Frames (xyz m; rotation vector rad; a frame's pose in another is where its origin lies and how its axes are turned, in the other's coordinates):
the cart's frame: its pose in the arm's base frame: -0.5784 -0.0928 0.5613 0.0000 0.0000 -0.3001
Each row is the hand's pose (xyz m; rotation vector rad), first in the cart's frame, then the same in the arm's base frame.
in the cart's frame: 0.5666 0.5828 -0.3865 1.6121 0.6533 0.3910
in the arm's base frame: 0.1352 0.2965 0.1748 1.6792 0.4020 0.1701
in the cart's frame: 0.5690 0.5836 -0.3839 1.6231 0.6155 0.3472
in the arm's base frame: 0.1377 0.2965 0.1774 1.6863 0.3637 0.1260
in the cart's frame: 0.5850 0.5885 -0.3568 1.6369 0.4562 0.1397
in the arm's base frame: 0.1544 0.2965 0.2045 1.6855 0.2062 -0.0846
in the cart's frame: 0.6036 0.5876 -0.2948 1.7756 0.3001 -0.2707
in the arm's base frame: 0.1719 0.2901 0.2665 1.8187 0.0316 -0.4839
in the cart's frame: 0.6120 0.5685 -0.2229 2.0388 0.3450 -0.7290
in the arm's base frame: 0.1743 0.2694 0.3384 2.1144 0.0372 -0.9094
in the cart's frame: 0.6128 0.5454 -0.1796 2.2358 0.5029 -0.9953
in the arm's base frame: 0.1682 0.2471 0.3817 2.3560 0.1680 -1.1426
